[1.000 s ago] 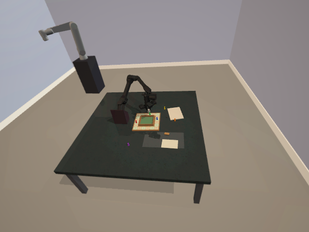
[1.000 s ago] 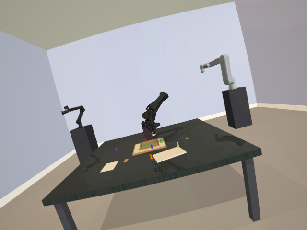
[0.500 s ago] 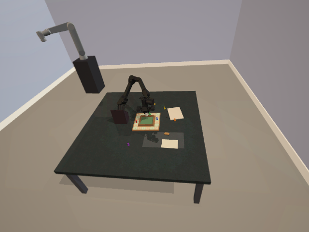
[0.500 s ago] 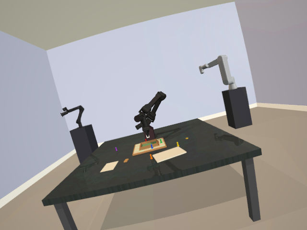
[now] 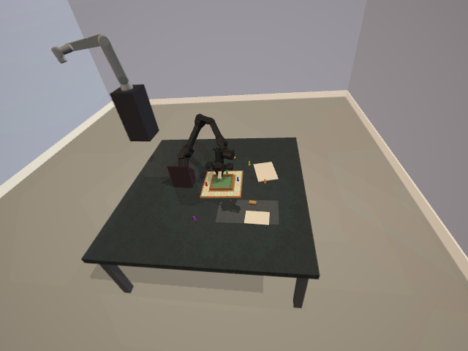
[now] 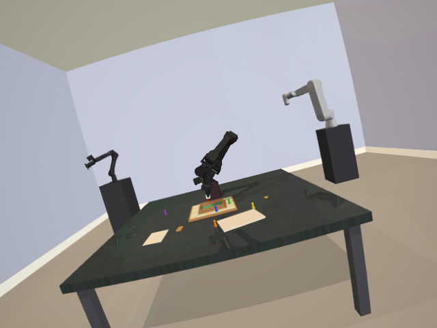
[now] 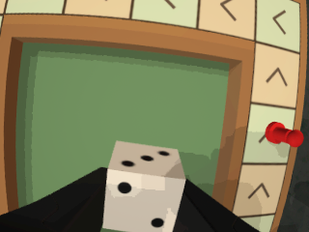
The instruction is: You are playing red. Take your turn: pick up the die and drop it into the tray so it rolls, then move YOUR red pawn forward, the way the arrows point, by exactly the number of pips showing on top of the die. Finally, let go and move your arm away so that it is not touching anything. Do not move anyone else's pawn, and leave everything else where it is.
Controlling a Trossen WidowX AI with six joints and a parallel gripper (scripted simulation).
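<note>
My gripper tip is now 100 mm past the red pawn, 30 mm to the left of it and 50 mm above it. Round my gripper tip: white die: right at my gripper tip; green pawn: 20 mm ahead, 120 mm to the left, 50 mm below; green felt tray: 10 mm ahead, 10 mm to the left, 70 mm below.
</note>
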